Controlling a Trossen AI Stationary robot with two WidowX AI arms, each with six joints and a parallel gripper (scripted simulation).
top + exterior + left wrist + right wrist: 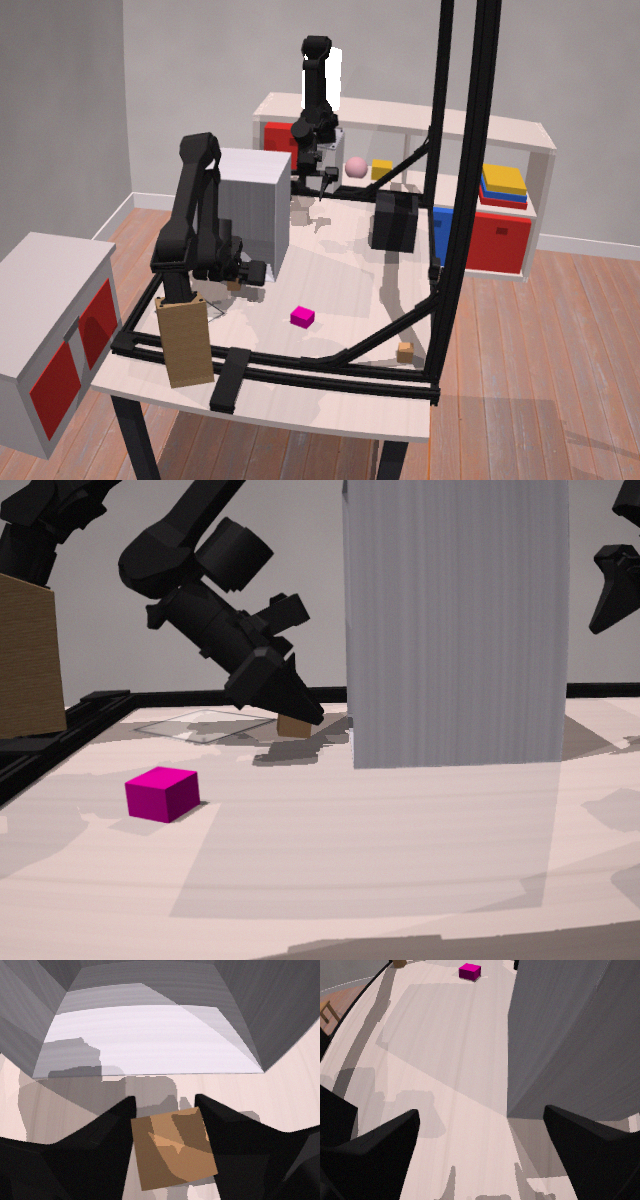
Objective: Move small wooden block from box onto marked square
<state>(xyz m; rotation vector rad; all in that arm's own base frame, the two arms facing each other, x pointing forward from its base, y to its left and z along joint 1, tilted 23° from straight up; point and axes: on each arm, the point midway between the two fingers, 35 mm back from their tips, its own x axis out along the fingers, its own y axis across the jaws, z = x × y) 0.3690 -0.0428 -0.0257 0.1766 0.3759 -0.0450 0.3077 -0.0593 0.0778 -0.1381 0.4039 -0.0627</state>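
My left hand is 14 cm to the right of the marked square, 7 cm short of it and 5 cm above it. From my left hand the other things lie so: magenta block 21 cm behind, 6 cm to the left, 4 cm below.
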